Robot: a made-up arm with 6 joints.
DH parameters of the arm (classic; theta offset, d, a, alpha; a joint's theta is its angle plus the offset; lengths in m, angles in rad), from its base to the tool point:
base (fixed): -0.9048 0 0.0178 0
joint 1: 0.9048 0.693 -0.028 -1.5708
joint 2: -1.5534 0 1.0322 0
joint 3: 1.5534 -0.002 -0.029 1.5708
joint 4: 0 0.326 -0.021 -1.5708
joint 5: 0 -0.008 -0.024 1.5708
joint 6: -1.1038 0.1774 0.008 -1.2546
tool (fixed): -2.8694 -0.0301 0 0
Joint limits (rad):
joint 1: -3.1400..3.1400
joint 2: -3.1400..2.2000
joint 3: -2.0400..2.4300
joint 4: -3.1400..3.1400
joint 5: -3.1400..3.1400
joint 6: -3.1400..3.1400
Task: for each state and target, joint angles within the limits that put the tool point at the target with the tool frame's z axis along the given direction. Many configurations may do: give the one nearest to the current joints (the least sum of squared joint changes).
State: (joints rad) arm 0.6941 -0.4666 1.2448 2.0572 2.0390 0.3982
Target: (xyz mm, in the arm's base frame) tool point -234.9 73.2 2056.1 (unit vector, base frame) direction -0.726 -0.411 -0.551
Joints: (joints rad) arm 0.1749 -0.2322 0.6140 2.3451 1.7533 0.1758
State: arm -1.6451 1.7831 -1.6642 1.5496 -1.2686 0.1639
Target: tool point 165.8 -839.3 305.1 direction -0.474 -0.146 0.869
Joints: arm -1.1829 2.2000 -1.8553 1.2947 -1.8632 -0.2681
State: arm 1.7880 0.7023 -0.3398 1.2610 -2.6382 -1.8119
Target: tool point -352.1 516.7 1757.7 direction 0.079 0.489 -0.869
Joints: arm 2.3626 0.5888 0.1895 1.1856 -2.2369 -2.3434
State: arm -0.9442 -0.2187 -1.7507 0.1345 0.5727 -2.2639
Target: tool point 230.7 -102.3 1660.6 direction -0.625 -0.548 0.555
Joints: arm -0.6055 0.7025 -1.9224 0.4444 0.7920 -2.2799
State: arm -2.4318 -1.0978 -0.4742 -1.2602 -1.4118 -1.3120
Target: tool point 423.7 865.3 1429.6 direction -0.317 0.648 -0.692
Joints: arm -1.8684 -0.6398 -0.7371 -0.7176 -1.4421 -1.6646
